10 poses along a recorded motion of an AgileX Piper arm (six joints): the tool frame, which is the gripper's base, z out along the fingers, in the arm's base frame.
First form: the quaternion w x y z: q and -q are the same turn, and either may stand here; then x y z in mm.
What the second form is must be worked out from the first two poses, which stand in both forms.
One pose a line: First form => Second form
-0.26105 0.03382 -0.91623 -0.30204 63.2 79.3 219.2 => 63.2 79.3 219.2 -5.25 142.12 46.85
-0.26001 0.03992 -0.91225 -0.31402 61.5 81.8 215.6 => 61.5 81.8 215.6 -6.20 141.58 48.73
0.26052 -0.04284 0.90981 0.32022 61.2 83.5 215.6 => 61.2 83.5 215.6 -6.65 141.16 49.68
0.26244 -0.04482 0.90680 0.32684 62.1 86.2 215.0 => 62.1 86.2 215.0 -6.95 140.56 50.66
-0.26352 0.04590 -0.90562 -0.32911 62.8 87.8 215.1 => 62.8 87.8 215.1 -7.11 140.30 50.98
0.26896 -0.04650 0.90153 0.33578 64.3 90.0 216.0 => 64.3 90.0 216.0 -7.18 139.28 51.87
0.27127 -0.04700 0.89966 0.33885 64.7 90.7 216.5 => 64.7 90.7 216.5 -7.25 138.82 52.29
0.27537 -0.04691 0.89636 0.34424 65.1 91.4 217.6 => 65.1 91.4 217.6 -7.22 138.03 53.01
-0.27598 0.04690 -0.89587 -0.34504 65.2 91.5 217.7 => 65.2 91.5 217.7 -7.22 137.91 53.11
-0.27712 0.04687 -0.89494 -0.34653 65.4 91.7 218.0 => 65.4 91.7 218.0 -7.21 137.69 53.31
